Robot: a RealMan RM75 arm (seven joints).
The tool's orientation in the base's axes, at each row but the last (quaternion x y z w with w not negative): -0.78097 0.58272 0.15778 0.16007; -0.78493 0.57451 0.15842 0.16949; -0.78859 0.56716 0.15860 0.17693; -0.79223 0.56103 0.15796 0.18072; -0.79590 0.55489 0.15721 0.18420; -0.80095 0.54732 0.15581 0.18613; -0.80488 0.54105 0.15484 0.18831; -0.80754 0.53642 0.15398 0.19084; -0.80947 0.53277 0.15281 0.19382; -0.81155 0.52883 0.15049 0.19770; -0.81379 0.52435 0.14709 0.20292; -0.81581 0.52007 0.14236 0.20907; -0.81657 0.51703 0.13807 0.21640
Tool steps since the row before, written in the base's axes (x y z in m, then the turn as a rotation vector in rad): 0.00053 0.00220 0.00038 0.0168 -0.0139 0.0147; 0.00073 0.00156 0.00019 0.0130 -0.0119 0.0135; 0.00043 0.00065 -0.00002 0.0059 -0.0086 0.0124; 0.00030 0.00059 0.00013 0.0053 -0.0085 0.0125; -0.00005 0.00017 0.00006 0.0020 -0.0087 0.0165; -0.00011 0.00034 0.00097 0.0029 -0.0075 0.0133; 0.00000 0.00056 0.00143 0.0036 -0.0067 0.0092; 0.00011 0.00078 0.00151 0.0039 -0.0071 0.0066; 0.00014 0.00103 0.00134 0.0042 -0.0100 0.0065; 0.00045 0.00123 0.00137 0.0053 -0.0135 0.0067; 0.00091 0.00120 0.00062 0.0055 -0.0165 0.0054; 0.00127 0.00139 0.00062 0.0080 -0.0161 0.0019; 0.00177 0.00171 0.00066 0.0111 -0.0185 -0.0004
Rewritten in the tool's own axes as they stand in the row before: -0.00191 -0.00113 0.00058 0.0101 -0.0134 -0.0203; -0.00120 -0.00115 0.00049 0.0079 -0.0102 -0.0181; -0.00040 -0.00060 0.00029 0.0034 -0.0043 -0.0152; -0.00045 -0.00048 0.00014 0.0031 -0.0038 -0.0153; -0.00018 -0.00001 0.00003 0.0003 -0.0011 -0.0187; -0.00076 -0.00013 -0.00069 0.0011 -0.0019 -0.0154; -0.00110 -0.00039 -0.00100 0.0026 -0.0023 -0.0114; -0.00127 -0.00059 -0.00096 0.0042 -0.0021 -0.0093; -0.00138 -0.00070 -0.00069 0.0067 -0.0013 -0.0106; -0.00143 -0.00108 -0.00063 0.0098 -0.0011 -0.0125; -0.00086 -0.00138 0.00002 0.0129 0.0001 -0.0129; -0.00084 -0.00179 0.00012 0.0152 -0.0016 -0.0097; -0.00088 -0.00237 0.00027 0.0194 -0.0031 -0.0089
